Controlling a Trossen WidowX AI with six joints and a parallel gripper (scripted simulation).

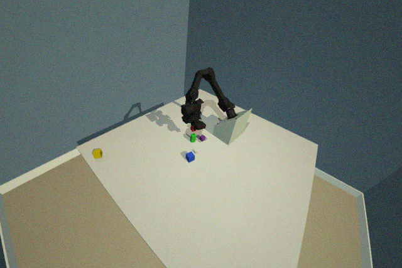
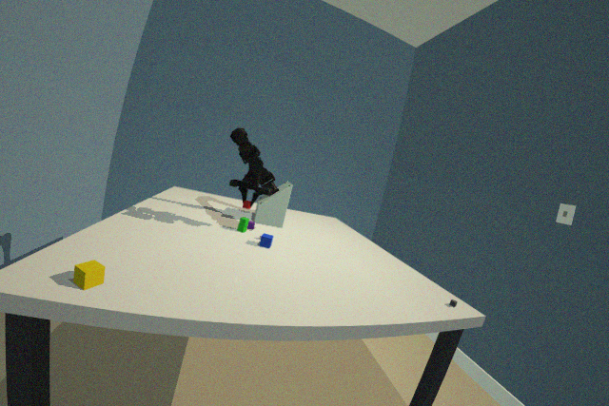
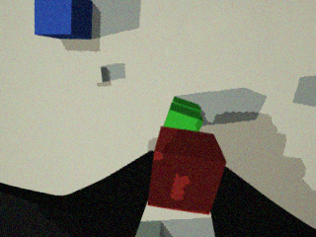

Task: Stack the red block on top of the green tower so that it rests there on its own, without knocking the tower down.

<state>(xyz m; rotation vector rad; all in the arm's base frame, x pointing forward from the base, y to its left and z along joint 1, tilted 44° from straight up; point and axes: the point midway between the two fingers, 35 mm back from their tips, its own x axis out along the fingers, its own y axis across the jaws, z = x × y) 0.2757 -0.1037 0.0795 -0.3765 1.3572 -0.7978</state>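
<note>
Right now the purple block is 10 cm below my gripper tip, 7 cm behind it and 4 cm to the left of it. From my gripper tip the other things lie so: yellow block (54 cm ahead, 29 cm to the right, 10 cm below); then blue block (12 cm ahead, 11 cm to the left, 10 cm below); then red block (1 cm above).
</note>
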